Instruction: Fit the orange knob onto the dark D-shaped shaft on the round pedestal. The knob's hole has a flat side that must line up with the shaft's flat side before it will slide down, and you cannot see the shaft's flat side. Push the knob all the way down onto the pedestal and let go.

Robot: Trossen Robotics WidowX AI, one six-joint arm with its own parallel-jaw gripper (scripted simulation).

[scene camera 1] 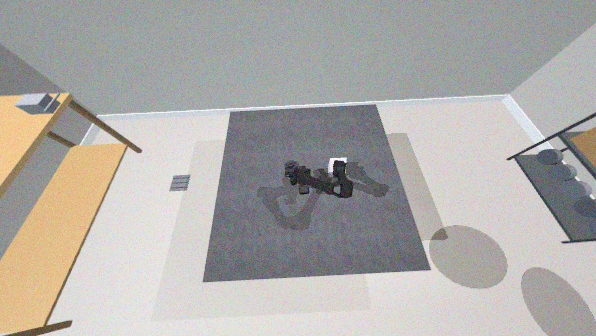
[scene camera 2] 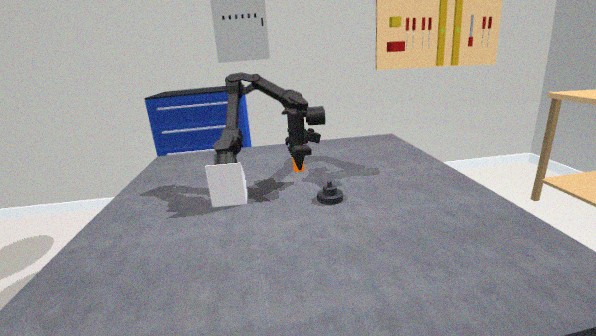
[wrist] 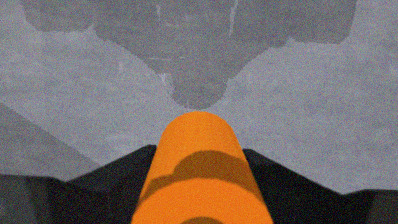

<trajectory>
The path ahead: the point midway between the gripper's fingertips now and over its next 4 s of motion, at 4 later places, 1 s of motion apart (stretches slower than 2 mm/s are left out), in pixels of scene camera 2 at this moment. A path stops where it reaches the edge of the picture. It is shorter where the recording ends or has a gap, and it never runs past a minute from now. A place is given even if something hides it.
My gripper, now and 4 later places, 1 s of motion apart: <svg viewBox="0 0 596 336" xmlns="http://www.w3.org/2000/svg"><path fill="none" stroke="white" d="M298 167L300 145L317 156L329 172L329 179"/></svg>
</trajectory>
